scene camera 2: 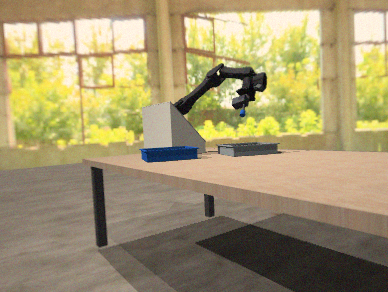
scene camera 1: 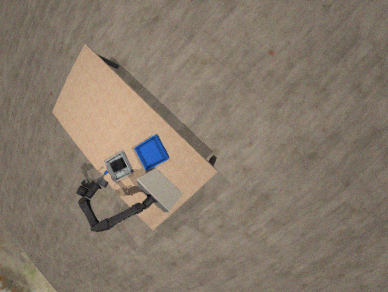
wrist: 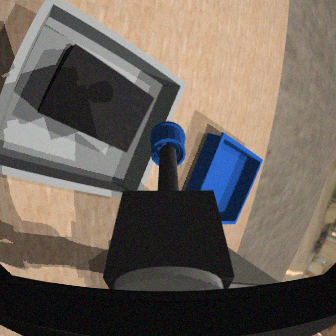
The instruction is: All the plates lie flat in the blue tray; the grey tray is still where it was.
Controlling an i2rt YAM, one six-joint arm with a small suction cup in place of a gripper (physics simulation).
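Places are measured from the arm's base along level axes (x back, y right, z up), in metres.
Where they show: end effector, tool point: (scene camera 2: 242, 115) (scene camera 1: 107, 171) (wrist: 167, 136); arm's base, origin of the base link: (scene camera 2: 169, 120) (scene camera 1: 152, 197).
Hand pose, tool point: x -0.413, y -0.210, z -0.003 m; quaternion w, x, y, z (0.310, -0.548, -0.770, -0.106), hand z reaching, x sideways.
Observation:
Each offset is from my tool point to the top centre of the thing. Level surfaces: height alone.
A dark square plate {dx -0.020, dy -0.009, dz -0.148 m} (scene camera 1: 118, 165) (wrist: 95, 100) lies in the grey tray {dx -0.003, dy -0.014, dz -0.145 m} (scene camera 1: 128, 163) (wrist: 60, 183) (scene camera 2: 250, 149); whether more plates lie under it cannot be told. The blue tray {dx +0.125, dy +0.364, dz -0.145 m} (scene camera 1: 152, 152) (scene camera 2: 169, 154) (wrist: 224, 175) stands beside the grey tray, and no plate shows in it in scene camera 1 or the wrist view. My gripper, a blue suction cup (scene camera 1: 106, 172) (scene camera 2: 242, 113) (wrist: 168, 142), hangs well above the table near the grey tray. It is open, with nothing on the cup. Shadows of the arm fall on the plate and the grey tray.
A grey wedge-shaped base block (scene camera 1: 159, 190) (scene camera 2: 170, 127) stands on the table close to the blue tray and carries the black arm (scene camera 1: 120, 218) (scene camera 2: 205, 85). The wooden table {dz -0.194 m} (scene camera 1: 90, 95) (scene camera 2: 320, 170) has its edge near the arm.

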